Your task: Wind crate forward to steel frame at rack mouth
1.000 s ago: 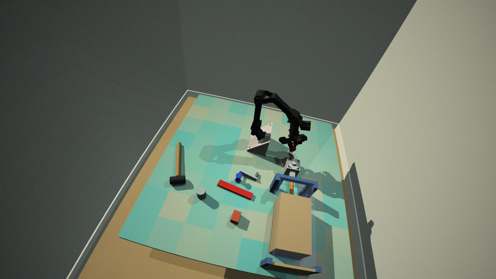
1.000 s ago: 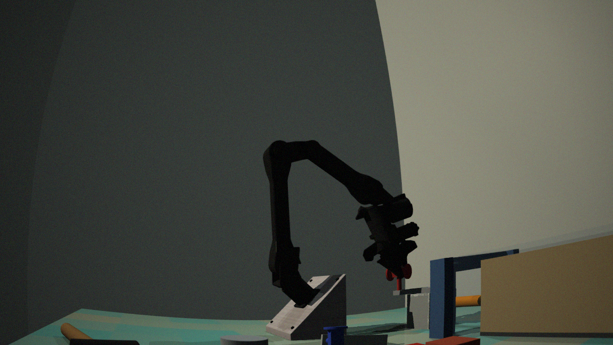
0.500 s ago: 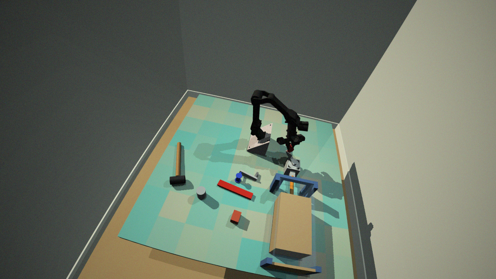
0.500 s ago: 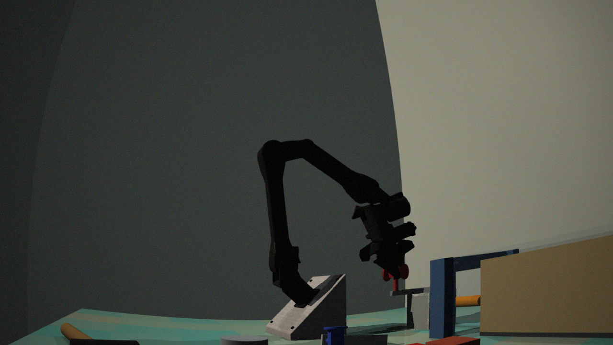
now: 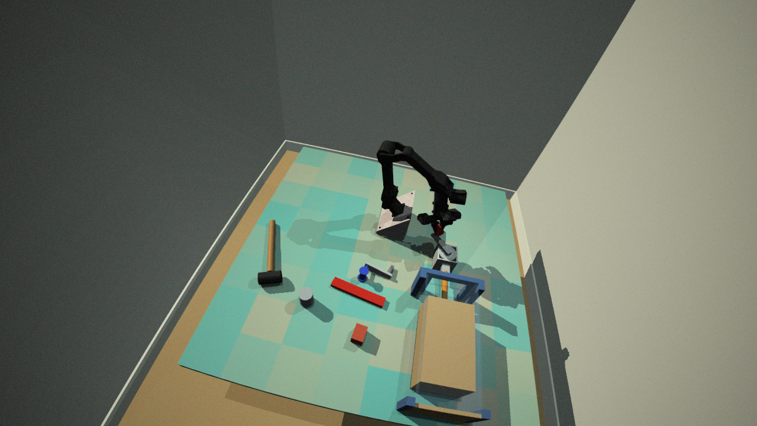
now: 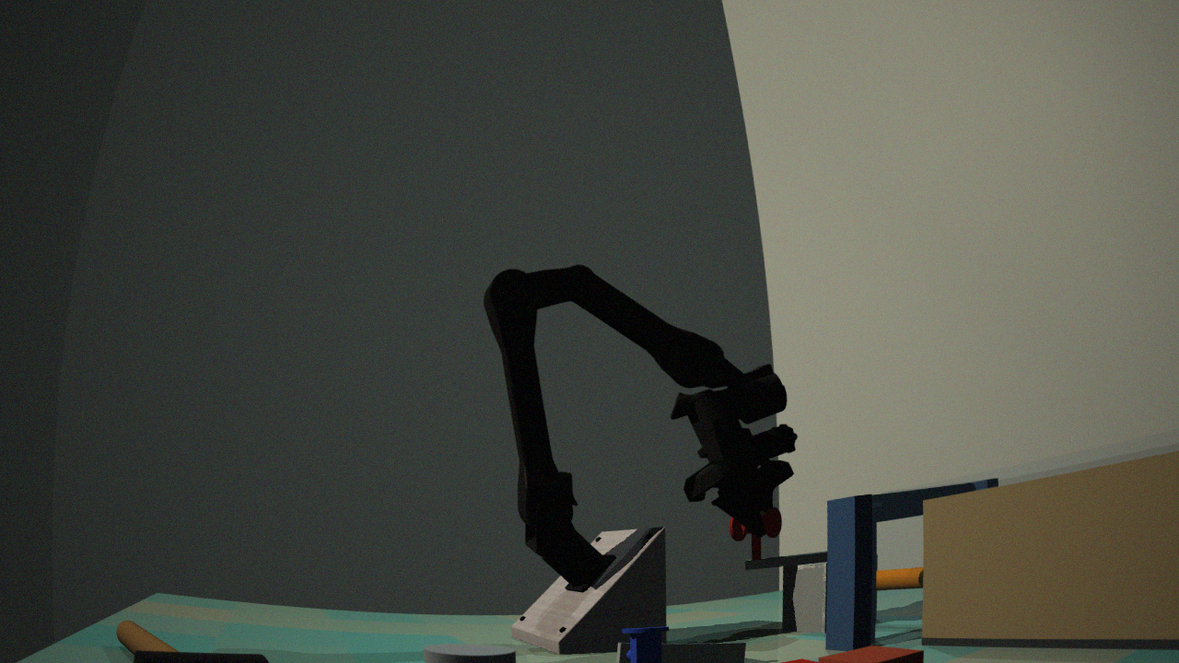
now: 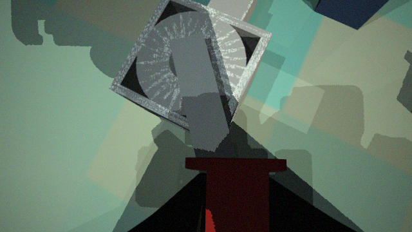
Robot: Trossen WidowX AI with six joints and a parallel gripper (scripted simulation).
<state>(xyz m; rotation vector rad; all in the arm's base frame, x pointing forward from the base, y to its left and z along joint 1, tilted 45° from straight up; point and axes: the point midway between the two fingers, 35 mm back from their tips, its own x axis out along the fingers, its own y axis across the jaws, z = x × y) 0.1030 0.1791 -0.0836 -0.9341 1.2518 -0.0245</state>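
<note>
Now: the winch handle 1 cm ahead of my gripper tip, 2 cm to the left of it and 3 cm below it. The rest, counted from my gripper tip: red knob: 1 cm behind, 1 cm to the right; then blue steel frame: 22 cm ahead, 7 cm to the left, 3 cm below; then grey winch: 4 cm ahead, 5 cm to the left, 10 cm below.
</note>
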